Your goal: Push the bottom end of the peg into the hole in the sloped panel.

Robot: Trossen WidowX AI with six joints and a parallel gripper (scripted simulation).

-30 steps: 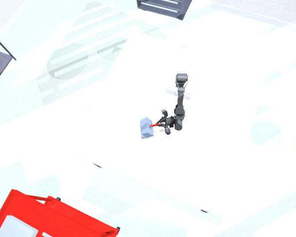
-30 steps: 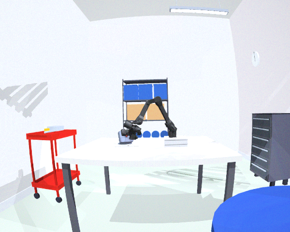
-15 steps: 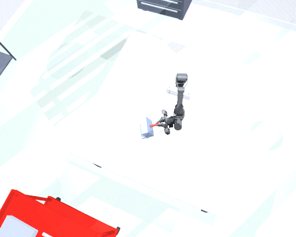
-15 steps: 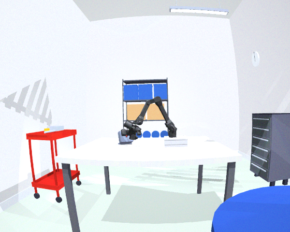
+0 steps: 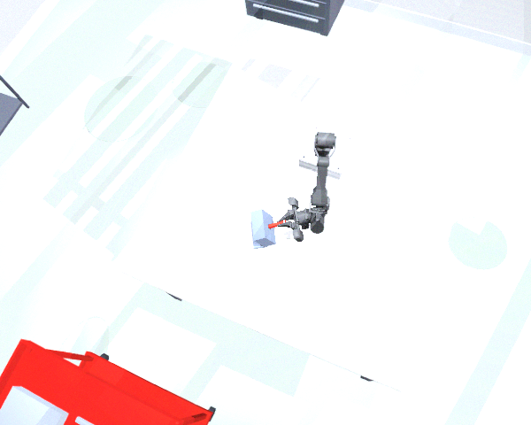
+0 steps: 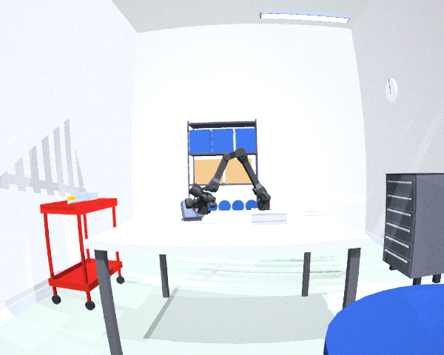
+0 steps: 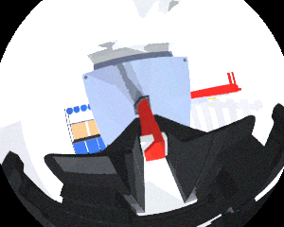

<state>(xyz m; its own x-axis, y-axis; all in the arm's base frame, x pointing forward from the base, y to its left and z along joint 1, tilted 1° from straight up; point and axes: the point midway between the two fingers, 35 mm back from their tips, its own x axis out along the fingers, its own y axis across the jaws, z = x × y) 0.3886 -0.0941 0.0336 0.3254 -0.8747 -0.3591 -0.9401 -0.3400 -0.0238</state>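
Right now the sloped grey panel is 2 cm ahead of my gripper tip, 6 cm to the right of it and 2 cm below it. Round my gripper tip: red peg (1 cm behind, 2 cm to the left, 1 cm above).
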